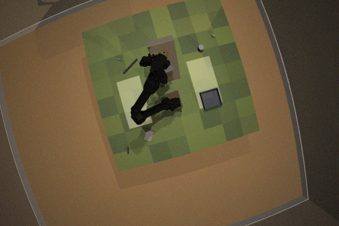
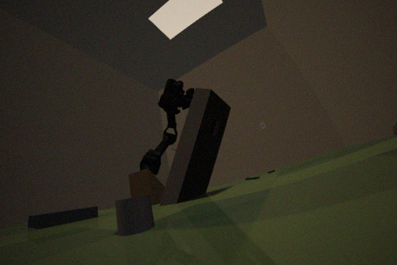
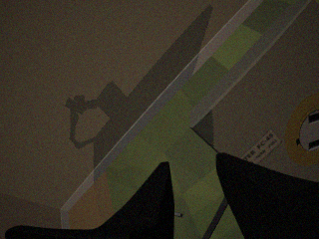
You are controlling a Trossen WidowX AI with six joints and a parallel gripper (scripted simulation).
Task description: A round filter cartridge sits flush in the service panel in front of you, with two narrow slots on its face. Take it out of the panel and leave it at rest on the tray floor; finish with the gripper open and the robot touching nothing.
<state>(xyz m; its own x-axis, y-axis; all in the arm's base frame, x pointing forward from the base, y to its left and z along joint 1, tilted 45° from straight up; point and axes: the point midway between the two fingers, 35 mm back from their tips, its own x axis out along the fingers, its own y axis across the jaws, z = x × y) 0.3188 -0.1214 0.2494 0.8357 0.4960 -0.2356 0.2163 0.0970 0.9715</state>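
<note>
The grey round filter cartridge is 30 mm ahead of my gripper tip, 80 mm to the right of it and 140 mm below it. Round my gripper tip: service panel (20 mm behind, 80 mm to the right, 220 mm below); small pale box (550 mm behind, 190 mm to the left, 370 mm below); dark grey tray (370 mm behind, 380 mm to the right, 360 mm below).
</note>
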